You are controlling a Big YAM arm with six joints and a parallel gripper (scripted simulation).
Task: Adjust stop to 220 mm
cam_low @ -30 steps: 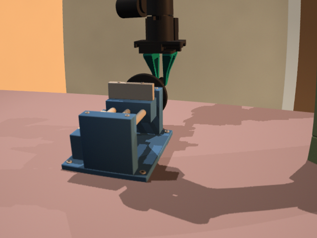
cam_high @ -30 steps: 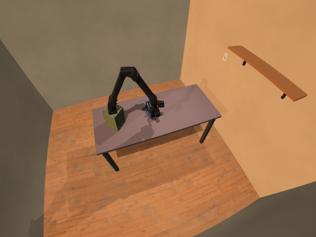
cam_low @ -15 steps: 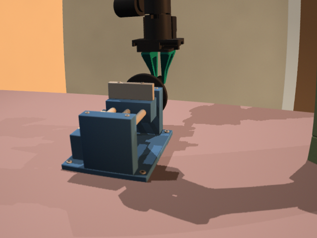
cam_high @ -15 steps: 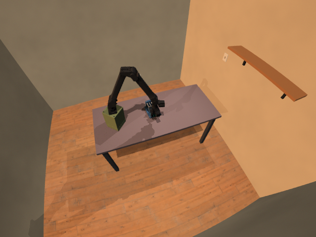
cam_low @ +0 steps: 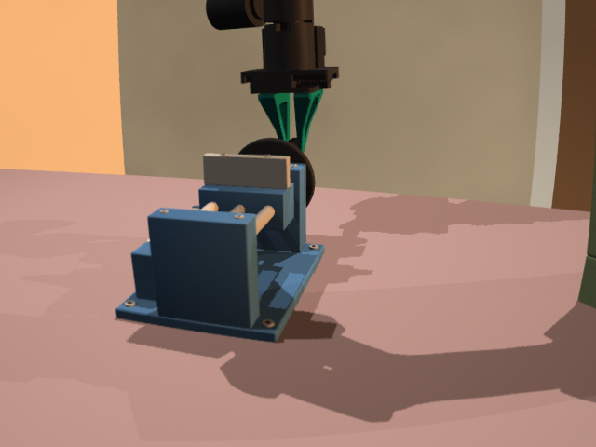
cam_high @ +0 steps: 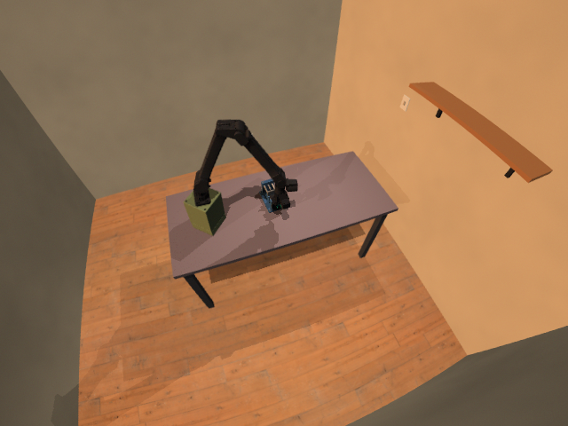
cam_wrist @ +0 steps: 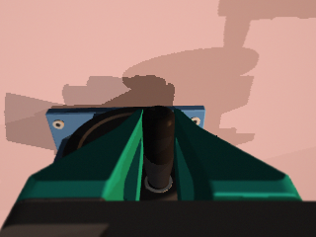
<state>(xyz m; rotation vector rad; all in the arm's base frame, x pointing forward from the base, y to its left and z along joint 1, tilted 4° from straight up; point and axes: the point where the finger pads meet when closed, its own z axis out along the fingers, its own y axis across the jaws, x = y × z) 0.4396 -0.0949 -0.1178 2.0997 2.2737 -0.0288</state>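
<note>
The grey stop plate lies 13 cm to the left of my hand, 2 cm below it and 2 cm ahead of it. Round my hand: black crank handle (1 cm to the left).
</note>
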